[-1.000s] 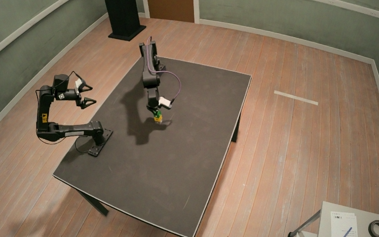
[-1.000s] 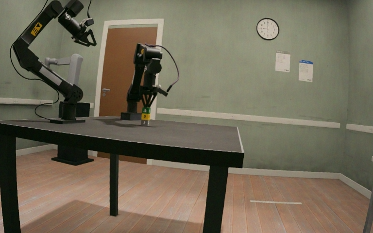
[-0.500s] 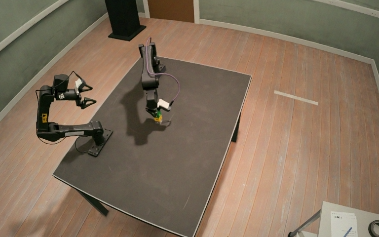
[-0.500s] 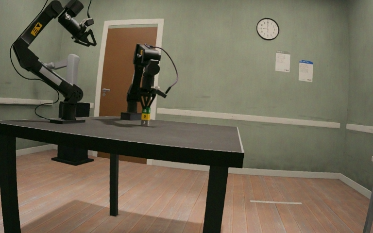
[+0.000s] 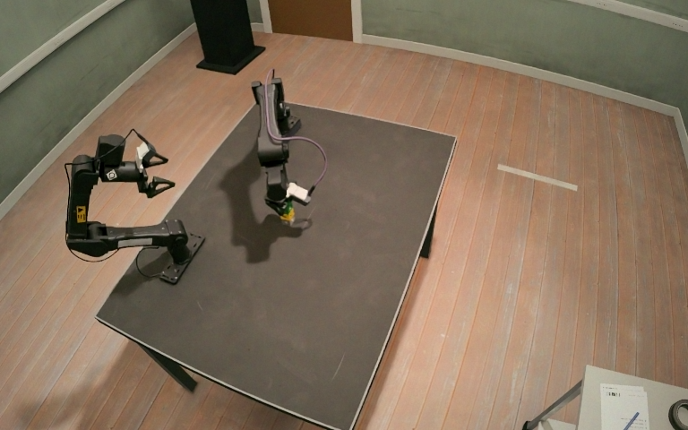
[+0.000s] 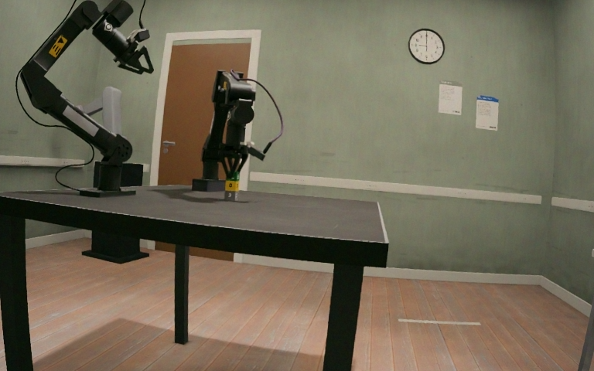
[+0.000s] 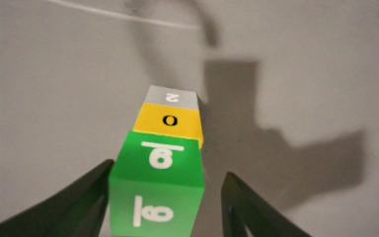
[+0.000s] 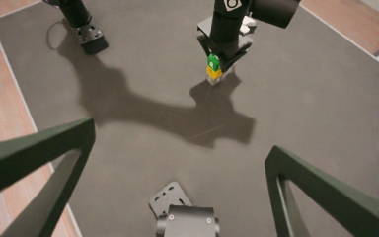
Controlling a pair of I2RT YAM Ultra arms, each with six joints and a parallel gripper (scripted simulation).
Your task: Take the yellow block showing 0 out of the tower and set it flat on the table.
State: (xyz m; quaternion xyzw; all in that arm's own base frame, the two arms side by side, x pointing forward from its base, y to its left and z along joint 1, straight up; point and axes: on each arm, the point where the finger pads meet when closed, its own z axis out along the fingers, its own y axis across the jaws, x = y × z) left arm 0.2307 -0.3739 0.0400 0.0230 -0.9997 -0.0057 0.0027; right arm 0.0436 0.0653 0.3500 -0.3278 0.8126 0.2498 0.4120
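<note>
Right now the yellow block is 3 cm below my left hand. Also, from my left hand: green block (1 cm to the left).
Now: right hand 210 mm short of the yellow block, 220 mm to the right of it and 310 mm above it. Also, from my right hand: green block (210 mm ahead, 220 mm to the left, 280 mm below).
</note>
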